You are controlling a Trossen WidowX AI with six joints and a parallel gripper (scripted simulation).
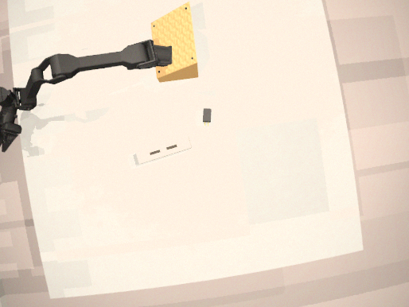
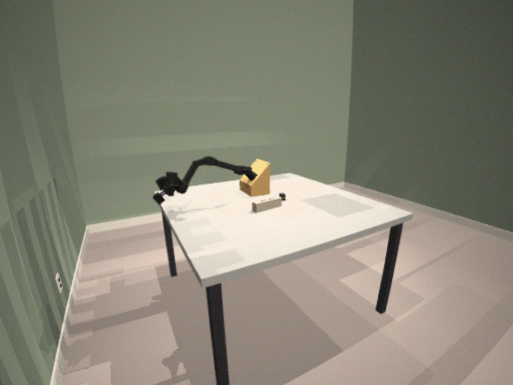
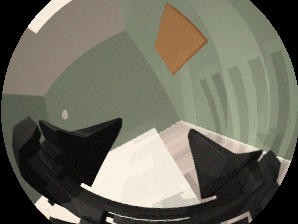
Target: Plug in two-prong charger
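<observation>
The dark charger lies 10 cm behind my gripper tip, 75 cm to the left of it and 15 cm below it.
</observation>
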